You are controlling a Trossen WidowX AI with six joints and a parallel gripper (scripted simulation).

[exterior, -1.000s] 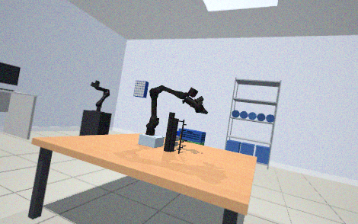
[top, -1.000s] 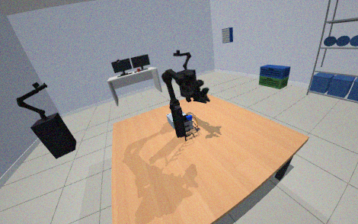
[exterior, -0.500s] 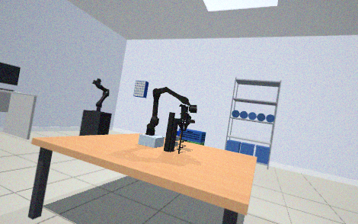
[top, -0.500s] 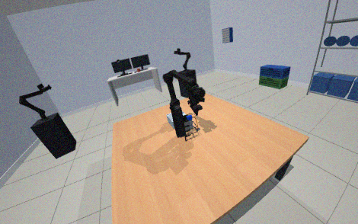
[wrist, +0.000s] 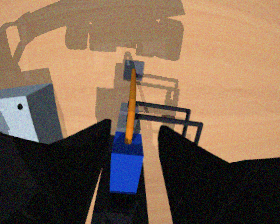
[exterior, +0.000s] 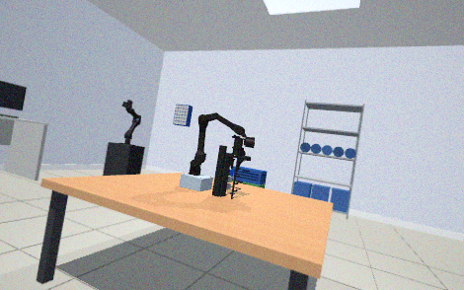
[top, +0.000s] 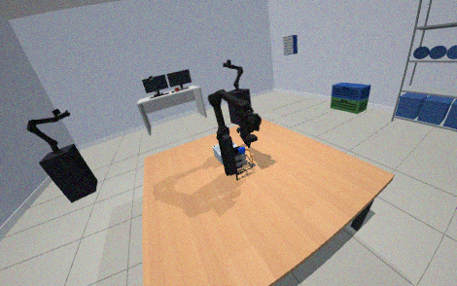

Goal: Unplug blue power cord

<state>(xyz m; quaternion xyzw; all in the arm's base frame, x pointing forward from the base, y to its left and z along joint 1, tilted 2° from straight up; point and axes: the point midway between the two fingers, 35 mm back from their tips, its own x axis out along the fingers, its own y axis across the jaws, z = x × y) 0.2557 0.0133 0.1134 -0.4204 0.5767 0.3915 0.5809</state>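
My gripper tip is now 60 mm to the left of the blue plug, 20 mm past it and 10 mm above it.
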